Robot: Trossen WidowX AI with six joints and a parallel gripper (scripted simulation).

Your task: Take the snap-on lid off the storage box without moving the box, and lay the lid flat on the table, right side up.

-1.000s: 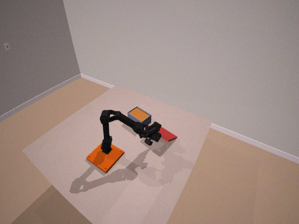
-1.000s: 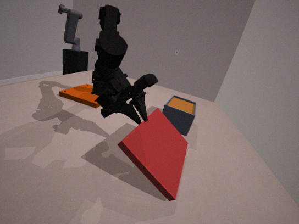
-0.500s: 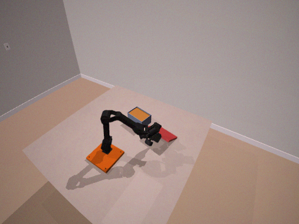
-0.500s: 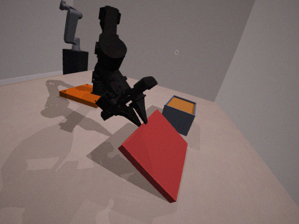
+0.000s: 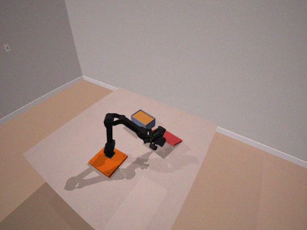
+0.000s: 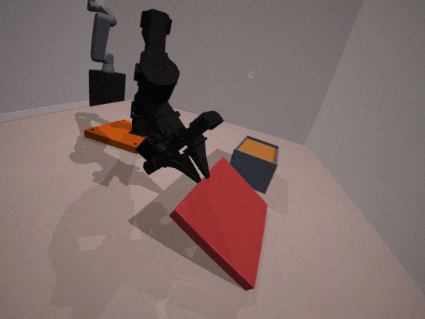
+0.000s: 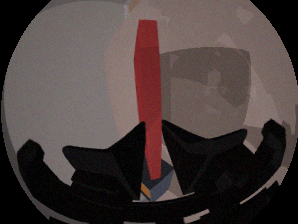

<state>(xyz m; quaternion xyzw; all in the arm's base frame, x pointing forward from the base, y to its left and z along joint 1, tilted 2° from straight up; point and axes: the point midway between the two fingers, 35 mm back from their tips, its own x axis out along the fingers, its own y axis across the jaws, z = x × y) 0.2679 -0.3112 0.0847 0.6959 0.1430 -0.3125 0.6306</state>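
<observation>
Right now the red lid is 7 cm ahead of my gripper tip, 4 cm below it and 2 cm to the right of it. Also, from my gripper tip: storage box: 26 cm to the left, 14 cm ahead, 4 cm below.
</observation>
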